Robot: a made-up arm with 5 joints.
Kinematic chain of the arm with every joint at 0, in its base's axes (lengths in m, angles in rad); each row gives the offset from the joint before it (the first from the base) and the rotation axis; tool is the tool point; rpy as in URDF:
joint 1: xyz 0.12 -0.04 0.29 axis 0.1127 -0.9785 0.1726
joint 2: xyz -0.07 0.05 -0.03 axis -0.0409 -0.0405 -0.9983
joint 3: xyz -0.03 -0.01 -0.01 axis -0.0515 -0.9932 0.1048
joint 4: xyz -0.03 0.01 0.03 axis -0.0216 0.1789 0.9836
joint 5: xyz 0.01 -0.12 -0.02 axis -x
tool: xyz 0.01 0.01 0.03 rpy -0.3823 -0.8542 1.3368
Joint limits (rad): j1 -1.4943..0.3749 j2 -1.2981..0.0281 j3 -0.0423..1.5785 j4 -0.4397..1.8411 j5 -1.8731..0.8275
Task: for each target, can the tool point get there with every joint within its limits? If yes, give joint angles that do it. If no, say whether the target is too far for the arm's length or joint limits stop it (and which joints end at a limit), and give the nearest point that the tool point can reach.
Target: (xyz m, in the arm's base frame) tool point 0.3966 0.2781 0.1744
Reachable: no: too far | nearest point 0.1724 0.0830 0.3194 | short by 0.331 m
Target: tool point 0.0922 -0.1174 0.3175
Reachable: yes | joints -0.8579 -0.6470 0.8858 0.1369 -0.9060
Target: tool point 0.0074 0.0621 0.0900
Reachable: no: joint limits stop it (at a limit: joint 1, joint 2, joint 3, joint 4, joint 5) | nearest point 0.0419 0.0936 0.1982 | short by 0.118 m
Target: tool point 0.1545 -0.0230 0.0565
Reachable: no: joint limits stop it (at a limit: joint 2, joint 3, joint 4, joint 5) | nearest point 0.1429 -0.0692 0.1716 | short by 0.125 m
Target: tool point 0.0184 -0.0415 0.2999
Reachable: yes | joints 0.2131 -0.3092 1.3694 0.9402 0.3344
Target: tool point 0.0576 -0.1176 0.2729
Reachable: yes | joints 0.0981 -0.6136 0.1513 -0.2425 0.2186
